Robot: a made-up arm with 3 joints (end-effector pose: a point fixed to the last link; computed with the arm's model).
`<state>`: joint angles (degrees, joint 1 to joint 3).
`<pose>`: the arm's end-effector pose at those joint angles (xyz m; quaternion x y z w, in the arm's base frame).
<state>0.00 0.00 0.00</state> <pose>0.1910 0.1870 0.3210 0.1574 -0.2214 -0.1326 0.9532</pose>
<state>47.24 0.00 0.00</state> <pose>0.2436 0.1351 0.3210 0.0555 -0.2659 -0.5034 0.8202</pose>
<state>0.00 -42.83 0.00</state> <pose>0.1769 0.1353 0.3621 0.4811 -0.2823 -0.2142 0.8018</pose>
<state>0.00 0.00 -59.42</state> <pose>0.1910 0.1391 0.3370 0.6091 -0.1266 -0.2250 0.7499</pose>
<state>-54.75 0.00 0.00</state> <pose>0.1068 0.1776 0.3210 0.2416 -0.1242 0.3205 0.9075</pose>
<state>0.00 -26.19 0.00</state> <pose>0.1841 0.1586 0.3510 0.3609 -0.2629 -0.1855 0.8753</pose>
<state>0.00 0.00 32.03</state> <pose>0.1910 0.1992 0.2957 -0.1117 -0.2494 -0.0664 0.9596</pose>
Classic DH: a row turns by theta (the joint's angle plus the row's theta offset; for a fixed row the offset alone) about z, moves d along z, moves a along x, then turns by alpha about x. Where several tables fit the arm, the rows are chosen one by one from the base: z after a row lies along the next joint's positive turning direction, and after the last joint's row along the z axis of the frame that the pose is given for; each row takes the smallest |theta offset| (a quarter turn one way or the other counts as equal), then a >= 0, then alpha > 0; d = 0 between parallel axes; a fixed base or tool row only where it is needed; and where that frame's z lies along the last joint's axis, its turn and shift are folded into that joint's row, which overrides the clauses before.
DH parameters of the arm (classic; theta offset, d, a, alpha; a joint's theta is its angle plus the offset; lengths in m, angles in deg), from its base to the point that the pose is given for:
base (fixed): 32.59 0 0.1875 180
joint 1: -37.85 -0.2735 0.0127 95.62
joint 2: 74.6 0.1106 -0.0028 -20.32
joint 3: -89.44 -0.1442 0.0458 62.36
tool (fixed): -101.93 0.0252 0 0

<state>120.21 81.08 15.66</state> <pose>0.2065 0.0616 0.1941 -0.3141 0.4834 -0.6386 0.5097</pose>
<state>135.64 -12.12 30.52</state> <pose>0.1983 0.0133 0.3154 -0.2541 -0.0999 -0.9258 0.2616</pose>
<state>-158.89 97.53 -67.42</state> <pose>0.1028 0.0536 0.2364 -0.0089 -0.1131 0.9242 0.3646</pose>
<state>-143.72 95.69 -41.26</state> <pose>0.0973 0.0612 0.2175 -0.0858 -0.2830 0.8786 0.3749</pose>
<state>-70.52 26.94 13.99</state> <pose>0.0728 0.1646 0.2680 -0.0407 -0.2448 0.5333 0.8087</pose>
